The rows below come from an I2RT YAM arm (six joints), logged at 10 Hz.
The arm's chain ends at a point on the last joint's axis. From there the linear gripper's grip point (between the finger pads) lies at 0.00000 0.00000 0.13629 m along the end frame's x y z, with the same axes.
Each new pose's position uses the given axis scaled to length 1; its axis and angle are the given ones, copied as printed.
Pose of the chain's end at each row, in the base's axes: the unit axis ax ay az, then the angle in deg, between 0 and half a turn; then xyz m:
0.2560 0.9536 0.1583 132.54 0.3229 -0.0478 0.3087
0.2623 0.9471 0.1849 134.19 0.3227 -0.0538 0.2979
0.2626 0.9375 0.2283 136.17 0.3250 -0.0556 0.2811
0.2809 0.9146 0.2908 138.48 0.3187 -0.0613 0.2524
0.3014 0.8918 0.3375 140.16 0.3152 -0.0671 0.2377
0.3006 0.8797 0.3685 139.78 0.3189 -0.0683 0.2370
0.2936 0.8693 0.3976 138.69 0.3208 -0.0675 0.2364
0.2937 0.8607 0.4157 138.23 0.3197 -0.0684 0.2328
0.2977 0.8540 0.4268 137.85 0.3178 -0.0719 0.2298
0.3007 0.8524 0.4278 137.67 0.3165 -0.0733 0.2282
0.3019 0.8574 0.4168 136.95 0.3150 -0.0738 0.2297
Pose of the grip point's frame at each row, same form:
0.2560 0.9536 0.1583 132.54 0.4279 -0.0390 0.2223
0.2623 0.9471 0.1849 134.19 0.4265 -0.0389 0.2108
0.2626 0.9375 0.2283 136.17 0.4276 -0.0302 0.1950
0.2809 0.9146 0.2908 138.48 0.4208 -0.0233 0.1705
0.3014 0.8918 0.3375 140.16 0.4176 -0.0209 0.1605
0.3006 0.8797 0.3685 139.78 0.4229 -0.0168 0.1656
0.2936 0.8693 0.3976 138.69 0.4269 -0.0114 0.1718
0.2937 0.8607 0.4157 138.23 0.4269 -0.0099 0.1723
0.2977 0.8540 0.4268 137.85 0.4261 -0.0126 0.1720
0.3007 0.8524 0.4278 137.67 0.4252 -0.0145 0.1708
0.3019 0.8574 0.4168 136.95 0.4245 -0.0176 0.1711

